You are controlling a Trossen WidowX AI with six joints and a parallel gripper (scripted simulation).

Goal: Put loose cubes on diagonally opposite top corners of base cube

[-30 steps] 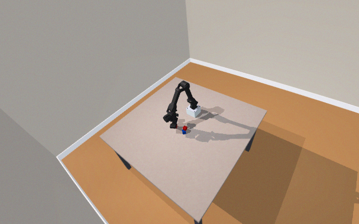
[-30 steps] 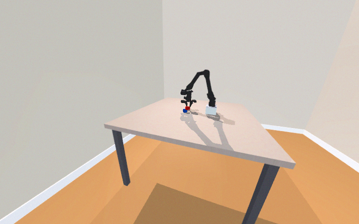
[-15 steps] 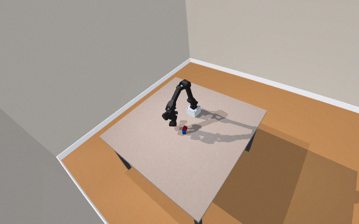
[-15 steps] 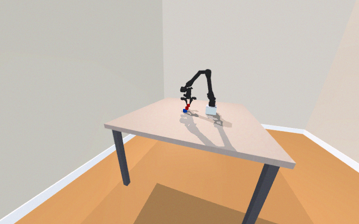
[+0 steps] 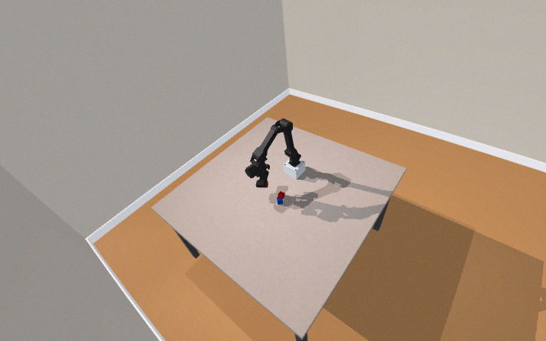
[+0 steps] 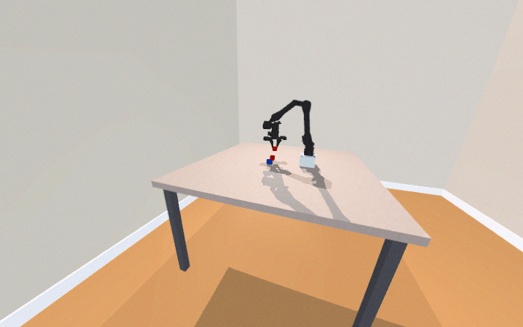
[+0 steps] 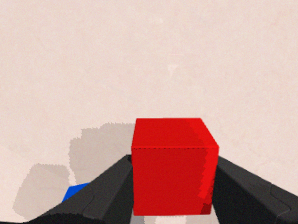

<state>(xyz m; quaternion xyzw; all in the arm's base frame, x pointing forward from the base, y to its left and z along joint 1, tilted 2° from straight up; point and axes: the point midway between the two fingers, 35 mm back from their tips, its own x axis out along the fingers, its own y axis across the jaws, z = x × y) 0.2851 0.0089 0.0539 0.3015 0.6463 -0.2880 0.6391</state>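
The blue cube lies 12 cm to the left of my gripper tip, 8 cm below it and 1 cm behind it.
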